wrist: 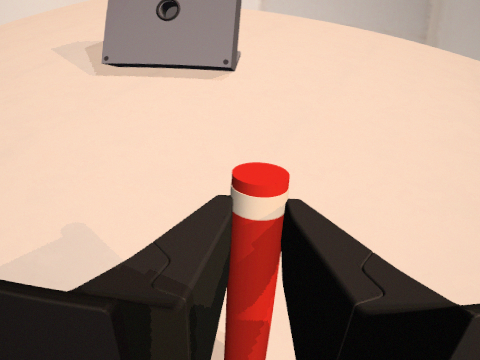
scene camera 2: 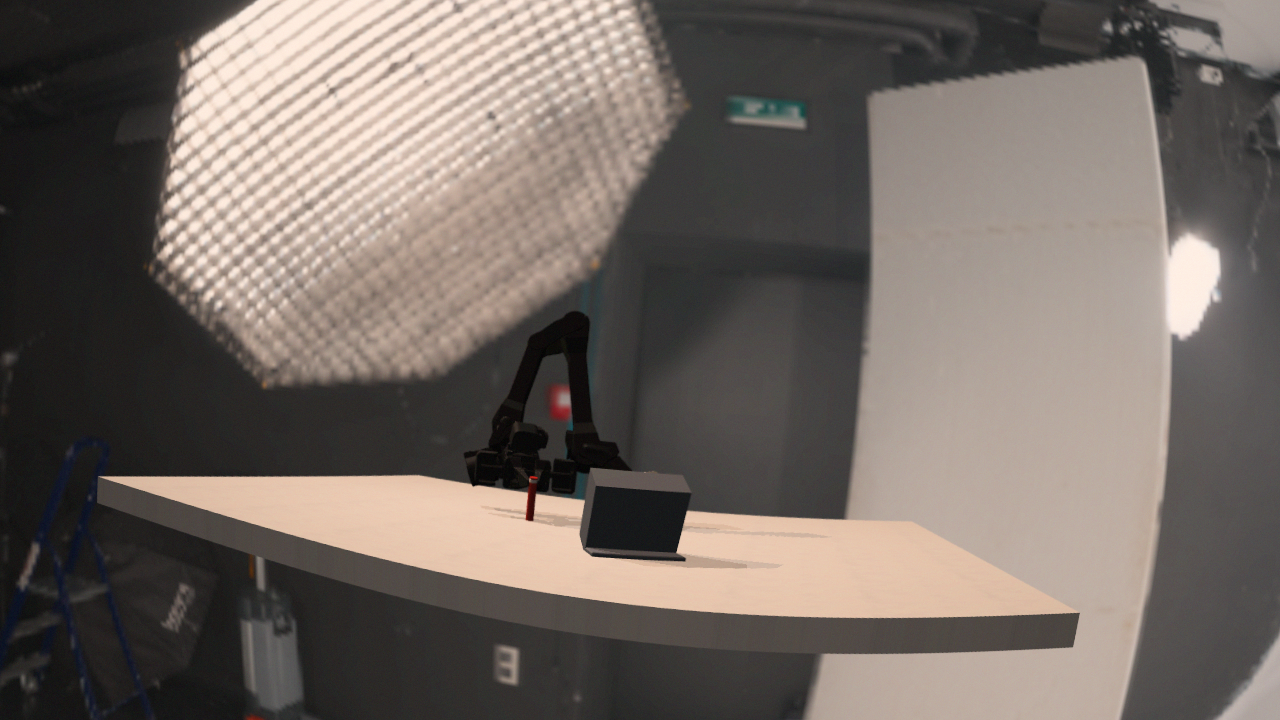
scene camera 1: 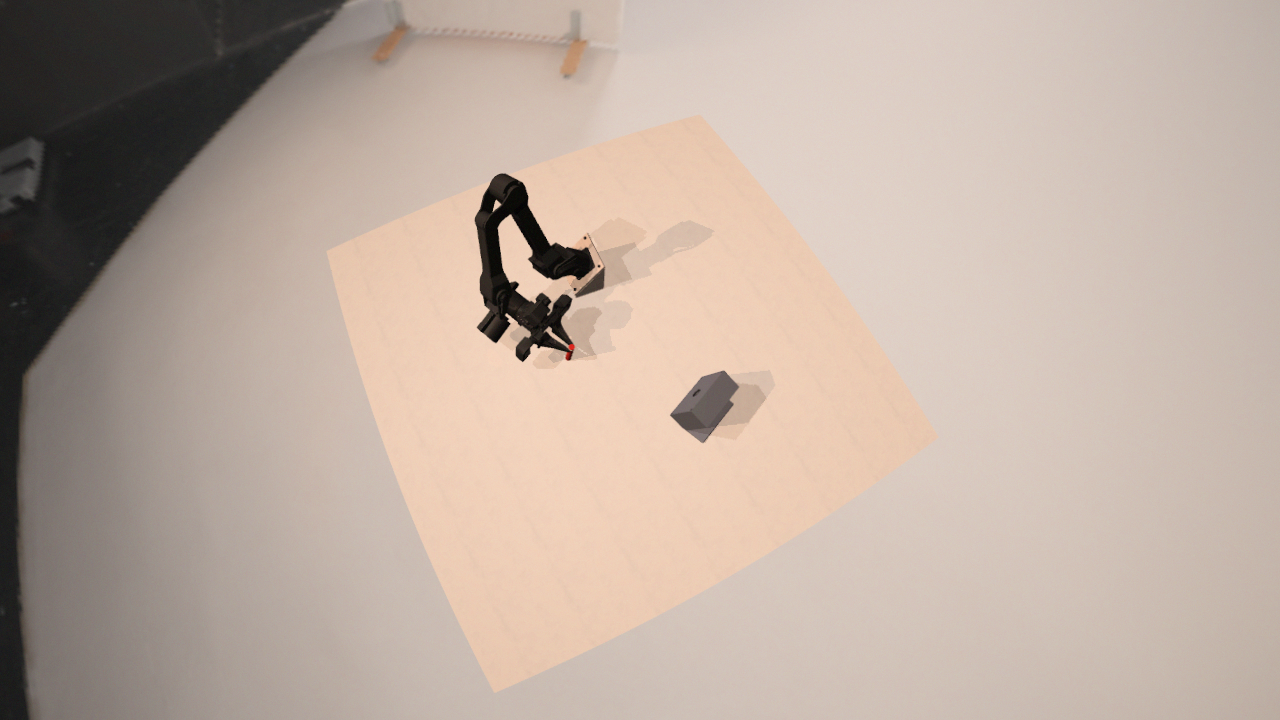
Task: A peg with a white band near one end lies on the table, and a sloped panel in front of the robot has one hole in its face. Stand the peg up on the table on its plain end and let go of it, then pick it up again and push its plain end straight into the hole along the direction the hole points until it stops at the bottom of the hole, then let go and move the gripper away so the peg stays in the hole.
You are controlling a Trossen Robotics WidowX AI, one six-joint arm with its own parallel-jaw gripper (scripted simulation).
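My gripper: visible, wrist view and scene camera 1 included. Grey sloped panel: visible.
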